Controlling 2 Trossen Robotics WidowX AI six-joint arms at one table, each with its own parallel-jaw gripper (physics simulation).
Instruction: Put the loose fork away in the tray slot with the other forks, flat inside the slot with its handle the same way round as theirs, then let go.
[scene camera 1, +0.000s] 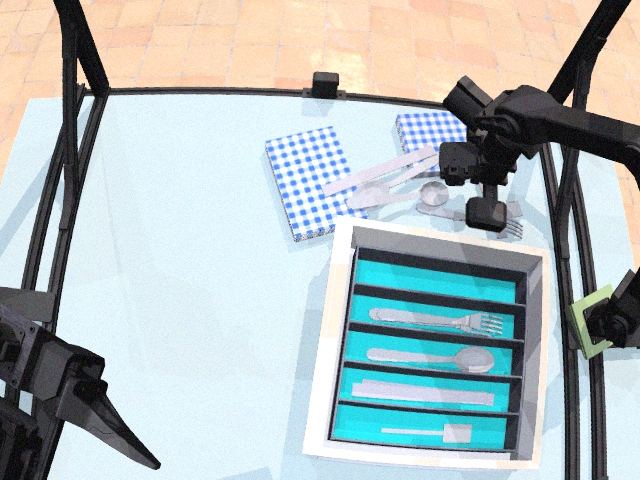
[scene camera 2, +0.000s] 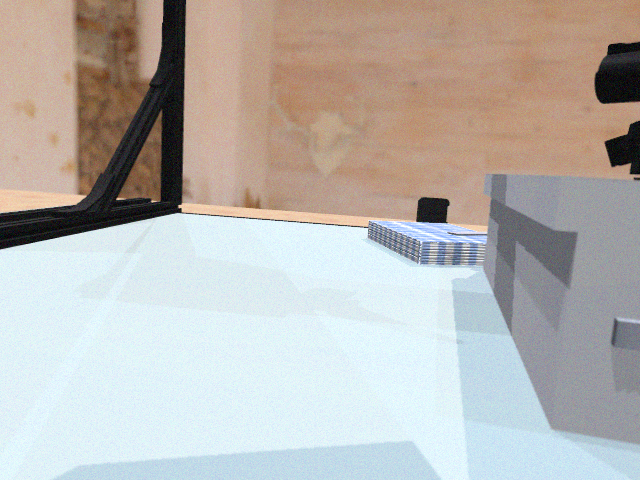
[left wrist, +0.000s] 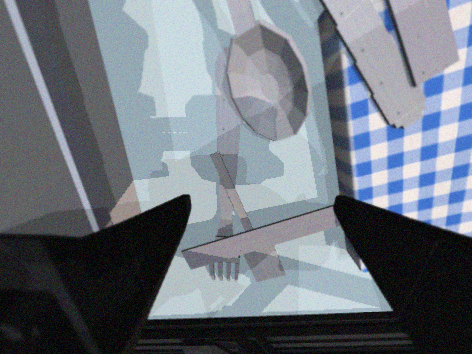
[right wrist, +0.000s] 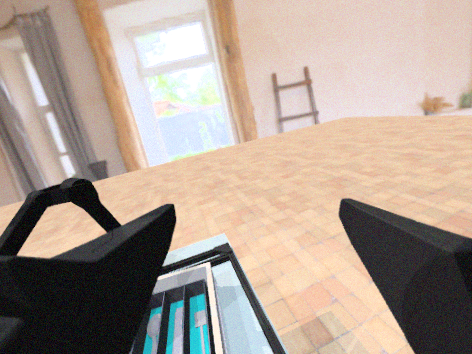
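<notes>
The loose fork (scene camera 1: 440, 210) (left wrist: 228, 135) lies behind the tray box, its handle to the left and tines to the right in scene camera 1. In the left wrist view a flat bar-like knife (left wrist: 295, 229) crosses its neck, and a round-bowled spoon hides part of its handle. My left gripper (scene camera 1: 485, 214) (left wrist: 261, 201) is open above the fork, with nothing held. Forks (scene camera 1: 413, 316) lie in the second slot from the back, handles left, tines right. My right gripper (scene camera 1: 155, 463) (right wrist: 257, 209) is open and empty, far left of the tray box (scene camera 1: 330, 341) (scene camera 2: 599, 310) (right wrist: 213, 300).
A spatula (left wrist: 262, 261) lies beside the fork tines. The round-bowled spoon (scene camera 1: 434, 193) (left wrist: 267, 82) is close behind the fork. More cutlery rests across a checked napkin stack (scene camera 1: 307, 180) (scene camera 2: 449, 253) (left wrist: 400, 175); another checked stack (scene camera 1: 429, 126) is behind. Other slots hold spoons, knives and a spatula.
</notes>
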